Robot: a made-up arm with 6 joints. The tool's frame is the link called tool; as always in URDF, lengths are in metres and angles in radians. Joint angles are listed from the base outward.
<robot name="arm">
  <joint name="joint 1" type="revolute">
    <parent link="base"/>
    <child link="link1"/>
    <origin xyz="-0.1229 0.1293 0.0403" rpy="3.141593 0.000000 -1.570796"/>
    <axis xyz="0 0 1"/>
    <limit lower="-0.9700" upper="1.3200"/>
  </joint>
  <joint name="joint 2" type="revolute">
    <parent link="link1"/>
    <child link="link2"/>
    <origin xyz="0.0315 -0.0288 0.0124" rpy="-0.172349 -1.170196 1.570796"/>
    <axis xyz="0 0 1"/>
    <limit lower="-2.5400" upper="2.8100"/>
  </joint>
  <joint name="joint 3" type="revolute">
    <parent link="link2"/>
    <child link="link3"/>
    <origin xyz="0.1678 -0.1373 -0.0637" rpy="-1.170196 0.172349 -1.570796"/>
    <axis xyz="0 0 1"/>
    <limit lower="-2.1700" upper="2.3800"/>
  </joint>
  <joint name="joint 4" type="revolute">
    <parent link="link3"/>
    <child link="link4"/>
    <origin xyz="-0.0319 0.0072 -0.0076" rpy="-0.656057 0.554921 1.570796"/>
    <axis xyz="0 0 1"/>
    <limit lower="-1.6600" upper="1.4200"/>
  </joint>
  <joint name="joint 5" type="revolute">
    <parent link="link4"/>
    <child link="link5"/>
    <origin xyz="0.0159 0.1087 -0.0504" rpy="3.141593 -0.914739 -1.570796"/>
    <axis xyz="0 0 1"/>
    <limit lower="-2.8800" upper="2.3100"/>
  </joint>
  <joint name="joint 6" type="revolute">
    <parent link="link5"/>
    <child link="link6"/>
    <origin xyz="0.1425 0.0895 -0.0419" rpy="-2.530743 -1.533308 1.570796"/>
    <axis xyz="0 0 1"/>
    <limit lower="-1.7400" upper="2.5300"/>
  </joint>
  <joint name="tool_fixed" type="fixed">
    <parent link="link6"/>
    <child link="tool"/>
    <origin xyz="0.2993 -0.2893 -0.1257" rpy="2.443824 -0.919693 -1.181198"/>
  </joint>
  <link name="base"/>
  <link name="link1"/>
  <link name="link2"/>
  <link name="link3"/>
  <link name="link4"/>
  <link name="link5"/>
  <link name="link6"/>
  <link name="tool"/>
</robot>
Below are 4 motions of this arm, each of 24 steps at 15 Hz.
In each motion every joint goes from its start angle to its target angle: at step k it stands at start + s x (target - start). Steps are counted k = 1, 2, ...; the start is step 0. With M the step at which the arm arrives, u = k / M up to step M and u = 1 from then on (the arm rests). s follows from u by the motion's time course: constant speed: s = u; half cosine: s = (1 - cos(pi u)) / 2; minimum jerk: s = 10 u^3 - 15 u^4 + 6 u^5.
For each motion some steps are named. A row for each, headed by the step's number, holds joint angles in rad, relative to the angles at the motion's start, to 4 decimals.
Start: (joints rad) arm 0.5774 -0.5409 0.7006 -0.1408 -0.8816 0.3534
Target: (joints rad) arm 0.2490 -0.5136 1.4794 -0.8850 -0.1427 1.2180
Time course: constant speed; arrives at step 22
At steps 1, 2, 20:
1: -0.0149 0.0012 0.0354 -0.0338 0.0336 0.0393
2: -0.0299 0.0025 0.0708 -0.0677 0.0672 0.0786
20: -0.2985 0.0248 0.7080 -0.6765 0.6717 0.7860

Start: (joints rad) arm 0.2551 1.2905 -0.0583 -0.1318 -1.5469 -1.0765
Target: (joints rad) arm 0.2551 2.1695 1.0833 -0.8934 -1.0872 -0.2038
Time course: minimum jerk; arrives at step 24
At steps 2, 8, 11, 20, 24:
2: 0.0000 0.0045 0.0058 -0.0039 0.0023 0.0044
8: 0.0000 0.1845 0.2396 -0.1598 0.0965 0.1832
11: 0.0000 0.3711 0.4820 -0.3216 0.1941 0.3685
20: 0.0000 0.8478 1.1011 -0.7346 0.4434 0.8417
24: 0.0000 0.8790 1.1416 -0.7616 0.4597 0.8727

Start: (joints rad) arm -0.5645 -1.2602 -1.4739 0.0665 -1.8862 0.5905
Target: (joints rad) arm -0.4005 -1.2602 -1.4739 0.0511 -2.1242 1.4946
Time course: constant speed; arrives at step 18
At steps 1, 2, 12, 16, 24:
1: 0.0091 0.0000 0.0000 -0.0009 -0.0132 0.0502
2: 0.0182 0.0000 0.0000 -0.0017 -0.0264 0.1005
12: 0.1093 0.0000 0.0000 -0.0103 -0.1587 0.6027
16: 0.1458 0.0000 0.0000 -0.0137 -0.2116 0.8036
24: 0.1640 0.0000 0.0000 -0.0154 -0.2380 0.9041

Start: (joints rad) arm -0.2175 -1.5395 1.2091 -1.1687 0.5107 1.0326
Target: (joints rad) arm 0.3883 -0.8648 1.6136 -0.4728 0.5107 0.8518
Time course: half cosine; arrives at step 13
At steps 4, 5, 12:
4: 0.1308 0.1457 0.0874 0.1503 0.0000 -0.0390
5: 0.1955 0.2177 0.1305 0.2246 0.0000 -0.0583
12: 0.5970 0.6649 0.3986 0.6858 0.0000 -0.1782

